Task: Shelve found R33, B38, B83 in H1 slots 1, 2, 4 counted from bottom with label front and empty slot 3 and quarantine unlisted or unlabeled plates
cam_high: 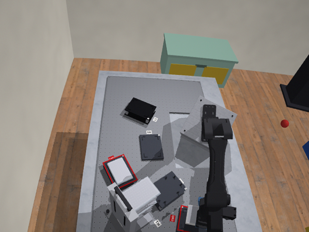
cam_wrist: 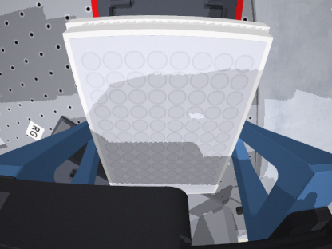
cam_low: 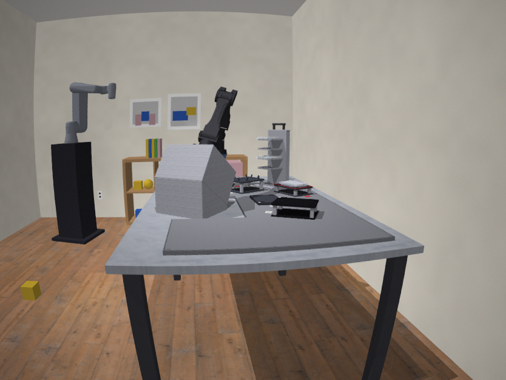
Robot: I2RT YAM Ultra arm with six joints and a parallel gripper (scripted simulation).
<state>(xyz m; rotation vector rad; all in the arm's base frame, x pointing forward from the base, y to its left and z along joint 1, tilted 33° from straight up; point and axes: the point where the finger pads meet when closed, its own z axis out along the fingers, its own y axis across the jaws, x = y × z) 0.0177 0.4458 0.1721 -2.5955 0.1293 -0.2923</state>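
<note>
Right now the quarantine nest QR2 is 80 mm below my hand. From my hand the other things lie so: H1 deck label: 170 mm ahead, 30 mm to the left, 110 mm below; regrip nest RG: 160 mm ahead, 120 mm to the right, 60 mm below; white 96-well plate: 10 mm above.
</note>
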